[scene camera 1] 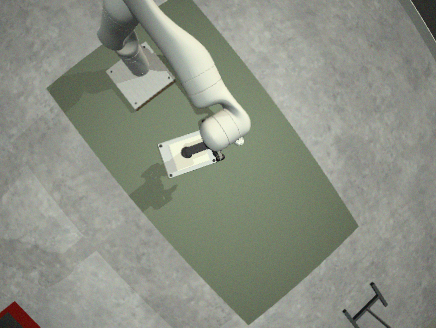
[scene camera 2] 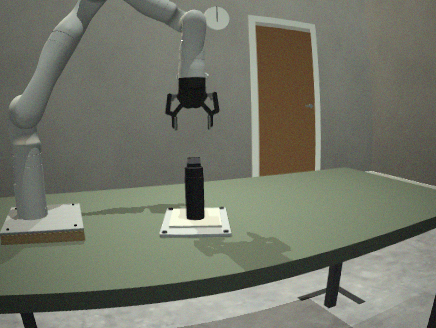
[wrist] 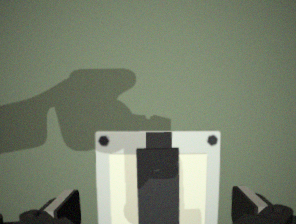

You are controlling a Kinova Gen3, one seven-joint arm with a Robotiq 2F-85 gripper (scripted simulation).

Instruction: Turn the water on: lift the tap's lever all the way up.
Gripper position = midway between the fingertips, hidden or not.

Note:
In view: my gripper (scene camera 2: 192, 129) and a tap (scene camera 2: 194, 216).
My gripper also shows in the wrist view (wrist: 155, 206).

